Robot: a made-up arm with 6 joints. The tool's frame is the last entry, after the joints.
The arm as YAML. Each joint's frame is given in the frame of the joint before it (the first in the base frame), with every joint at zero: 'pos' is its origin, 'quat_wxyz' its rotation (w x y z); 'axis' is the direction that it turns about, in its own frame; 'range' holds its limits. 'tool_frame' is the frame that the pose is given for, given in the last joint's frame.
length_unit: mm
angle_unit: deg
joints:
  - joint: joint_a
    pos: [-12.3, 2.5, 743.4]
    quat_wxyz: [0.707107, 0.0, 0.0, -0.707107]
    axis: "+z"
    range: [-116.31, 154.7]
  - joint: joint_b
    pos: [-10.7, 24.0, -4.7]
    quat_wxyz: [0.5, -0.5, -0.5, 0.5]
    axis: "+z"
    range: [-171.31, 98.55]
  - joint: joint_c
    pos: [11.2, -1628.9, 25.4]
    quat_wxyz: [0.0, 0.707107, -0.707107, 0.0]
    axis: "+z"
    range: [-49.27, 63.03]
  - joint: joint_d
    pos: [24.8, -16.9, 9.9]
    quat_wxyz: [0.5, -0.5, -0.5, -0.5]
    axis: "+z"
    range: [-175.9, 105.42]
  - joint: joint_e
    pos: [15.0, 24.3, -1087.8]
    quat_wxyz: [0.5, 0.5, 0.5, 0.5]
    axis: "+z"
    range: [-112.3, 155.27]
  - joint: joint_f
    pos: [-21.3, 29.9, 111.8]
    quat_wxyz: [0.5, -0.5, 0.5, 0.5]
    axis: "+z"
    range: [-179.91, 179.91]
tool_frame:
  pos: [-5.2, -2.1, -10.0]
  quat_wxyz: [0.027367, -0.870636, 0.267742, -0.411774]
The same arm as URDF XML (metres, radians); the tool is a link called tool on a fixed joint. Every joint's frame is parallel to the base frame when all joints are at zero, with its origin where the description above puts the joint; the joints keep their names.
<robot name="arm">
  <link name="base_link"/>
  <link name="link1"/>
  <link name="link2"/>
  <link name="link3"/>
  <link name="link4"/>
  <link name="link5"/>
  <link name="link6"/>
  <link name="tool"/>
  <joint name="joint_a" type="revolute">
    <parent link="base_link"/>
    <child link="link1"/>
    <origin xyz="-0.0123 0.0025 0.7434" rpy="0 0 0"/>
    <axis xyz="0 0 1"/>
    <limit lower="-2.03" upper="2.7"/>
  </joint>
  <joint name="joint_b" type="revolute">
    <parent link="link1"/>
    <child link="link2"/>
    <origin xyz="0.024 0.0107 -0.0047" rpy="0 0 0"/>
    <axis xyz="0 1 0"/>
    <limit lower="-2.9899" upper="1.72"/>
  </joint>
  <joint name="joint_c" type="revolute">
    <parent link="link2"/>
    <child link="link3"/>
    <origin xyz="0.0112 0.0254 1.6289" rpy="0 0 0"/>
    <axis xyz="0 -1 0"/>
    <limit lower="-0.8599" upper="1.1001"/>
  </joint>
  <joint name="joint_d" type="revolute">
    <parent link="link3"/>
    <child link="link4"/>
    <origin xyz="0.0169 -0.0099 0.0248" rpy="0 0 0"/>
    <axis xyz="-1 0 0"/>
    <limit lower="-3.07" upper="1.8399"/>
  </joint>
  <joint name="joint_e" type="revolute">
    <parent link="link4"/>
    <child link="link5"/>
    <origin xyz="1.0878 -0.015 0.0243" rpy="0 0 0"/>
    <axis xyz="0 -1 0"/>
    <limit lower="-1.96" upper="2.71"/>
  </joint>
  <joint name="joint_f" type="revolute">
    <parent link="link5"/>
    <child link="link6"/>
    <origin xyz="-0.0299 -0.1118 -0.0213" rpy="0 0 0"/>
    <axis xyz="-1 0 0"/>
    <limit lower="-3.14" upper="3.14"/>
  </joint>
  <joint name="tool_fixed" type="fixed">
    <parent link="link6"/>
    <child link="tool"/>
    <origin xyz="0.01 -0.0052 0.0021" rpy="1.3714 -0.5107 2.5066"/>
  </joint>
</robot>

